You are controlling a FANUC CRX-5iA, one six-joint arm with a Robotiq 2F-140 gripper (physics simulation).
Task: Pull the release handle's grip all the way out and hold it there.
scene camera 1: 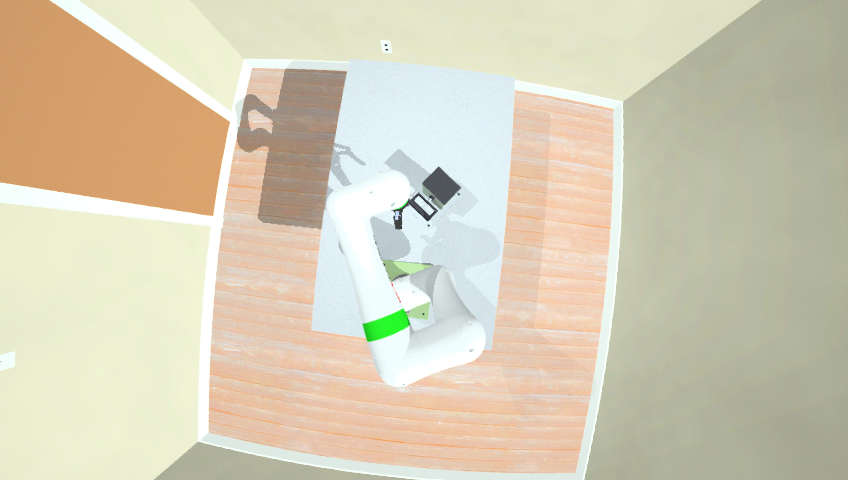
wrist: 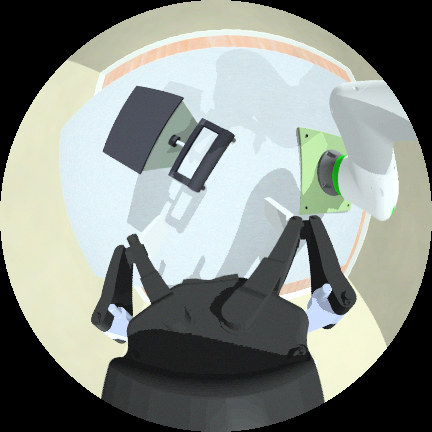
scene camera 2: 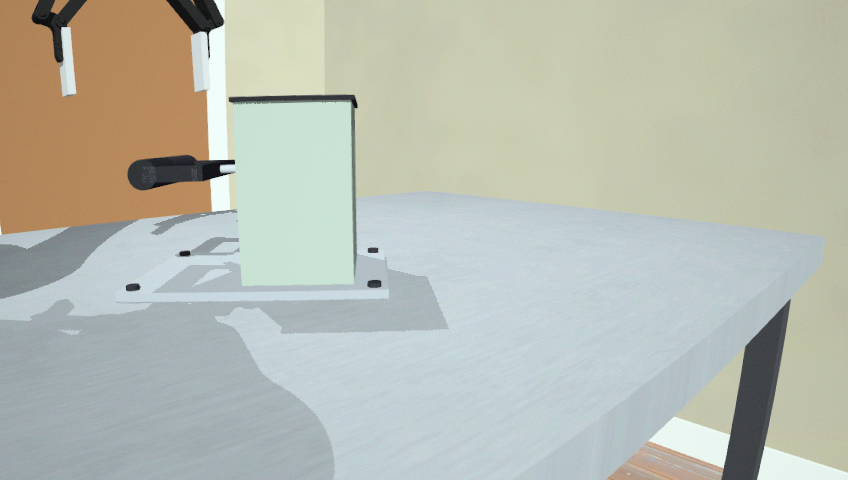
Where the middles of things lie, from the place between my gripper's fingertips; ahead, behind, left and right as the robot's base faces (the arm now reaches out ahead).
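Bolted base plate point(wrist: 204, 139): 18 cm below my hand, 12 cm to the right of it, 10 cm ahead of it.
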